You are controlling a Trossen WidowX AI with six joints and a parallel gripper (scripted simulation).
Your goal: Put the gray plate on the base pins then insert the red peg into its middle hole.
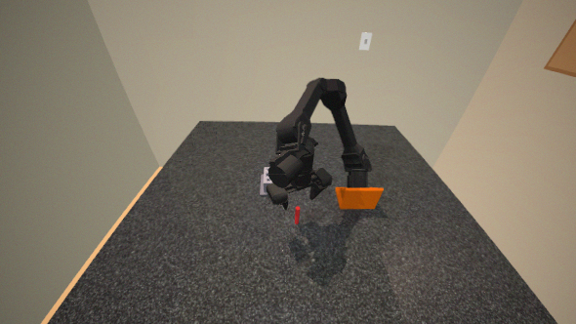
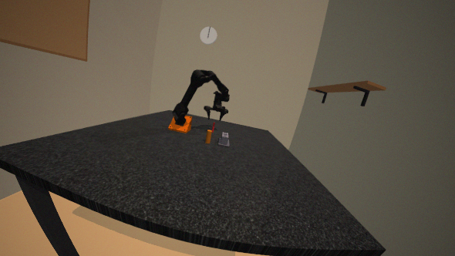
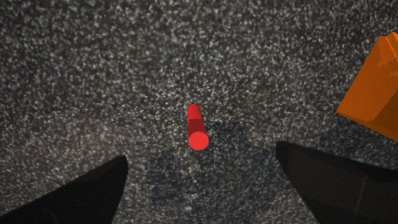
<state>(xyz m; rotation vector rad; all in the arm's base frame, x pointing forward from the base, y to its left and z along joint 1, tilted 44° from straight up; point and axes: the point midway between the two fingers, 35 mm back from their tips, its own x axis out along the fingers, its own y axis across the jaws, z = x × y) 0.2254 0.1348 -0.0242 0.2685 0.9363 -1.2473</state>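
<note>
Now: the red peg 60 mm below my gripper tip. From my gripper tip the other things lie so: gray base: 180 mm to the right, 110 mm ahead, 90 mm below; gray plate: 180 mm to the right, 110 mm ahead, 50 mm below; orange cylinder: 240 mm to the right, 60 mm below, 20 mm ahead.
</note>
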